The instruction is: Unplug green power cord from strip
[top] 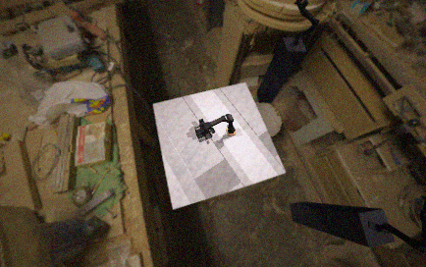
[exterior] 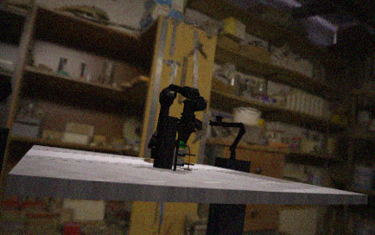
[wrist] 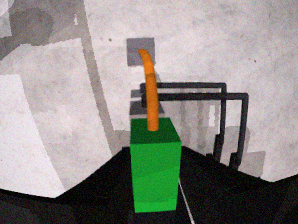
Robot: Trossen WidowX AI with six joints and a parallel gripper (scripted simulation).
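Now: gripper tip 3 cm to the left of the green plug and 1 cm short of it.
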